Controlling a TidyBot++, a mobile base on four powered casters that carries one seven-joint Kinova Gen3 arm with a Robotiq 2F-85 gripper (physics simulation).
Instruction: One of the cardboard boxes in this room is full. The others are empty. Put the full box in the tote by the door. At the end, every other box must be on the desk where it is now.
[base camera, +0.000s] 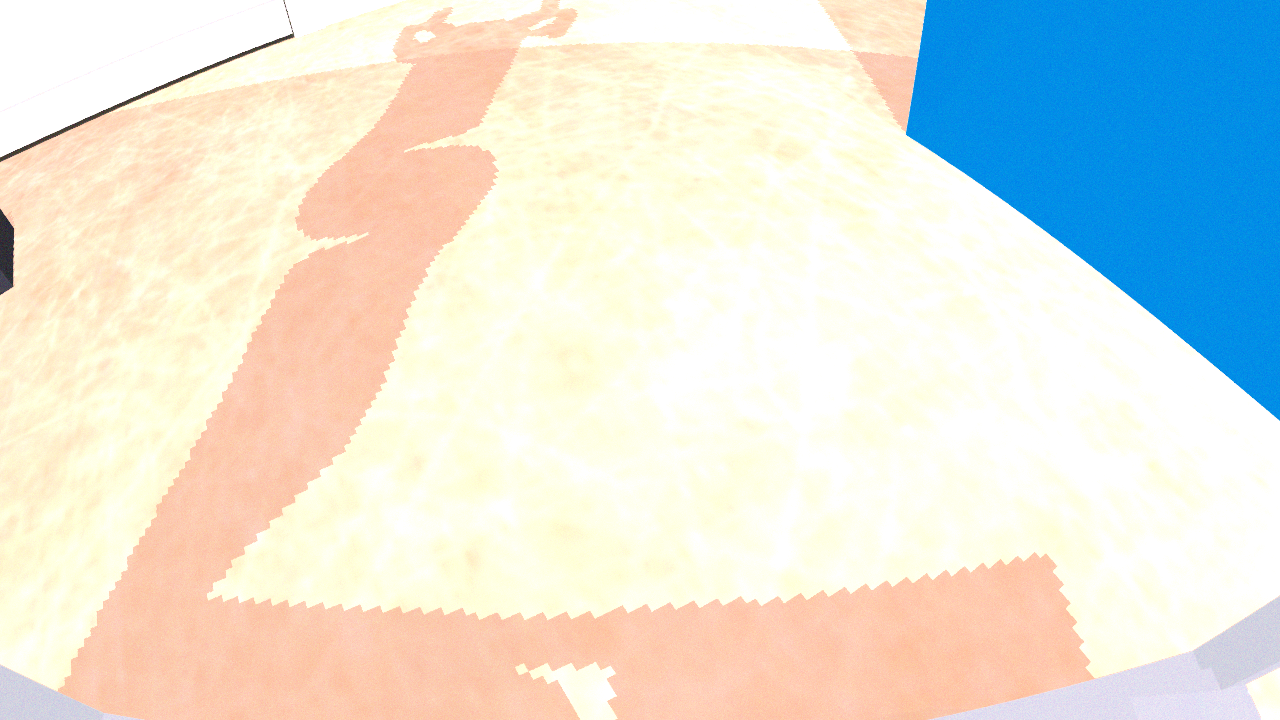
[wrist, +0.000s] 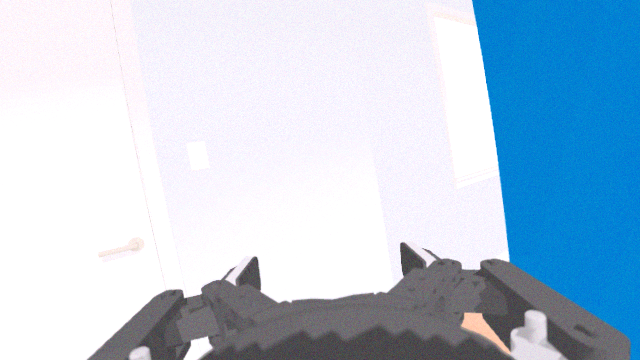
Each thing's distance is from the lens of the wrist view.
gripper (wrist: 330, 265): 16 cm
white door (wrist: 93, 240): 122 cm
